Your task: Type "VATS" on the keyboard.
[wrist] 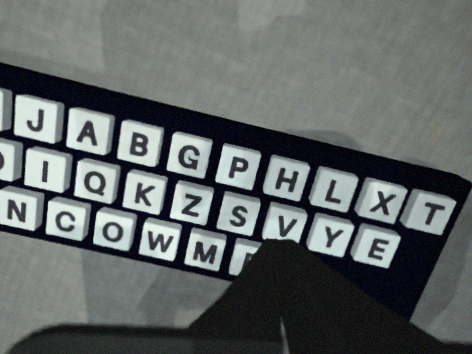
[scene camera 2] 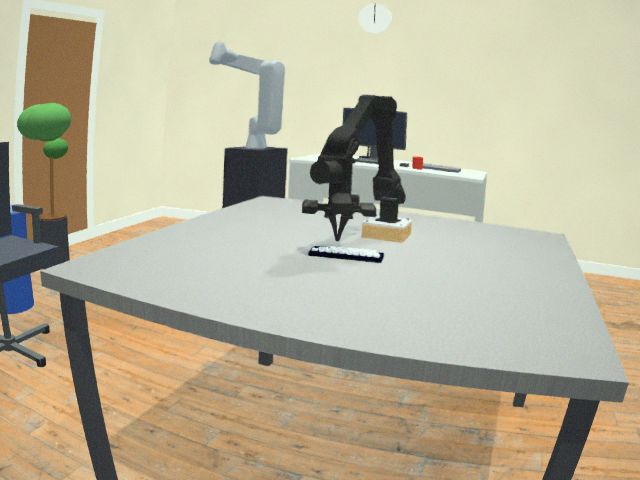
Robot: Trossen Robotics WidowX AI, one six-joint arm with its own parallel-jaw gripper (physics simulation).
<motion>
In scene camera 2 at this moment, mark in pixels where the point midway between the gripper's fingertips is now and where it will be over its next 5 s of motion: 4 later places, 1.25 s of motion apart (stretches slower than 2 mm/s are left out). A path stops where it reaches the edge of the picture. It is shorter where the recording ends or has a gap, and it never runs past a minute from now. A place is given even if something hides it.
My gripper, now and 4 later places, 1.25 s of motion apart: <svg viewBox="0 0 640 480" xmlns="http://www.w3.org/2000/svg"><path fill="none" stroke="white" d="M337 241L336 247L337 242L364 249L365 247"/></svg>
</motion>
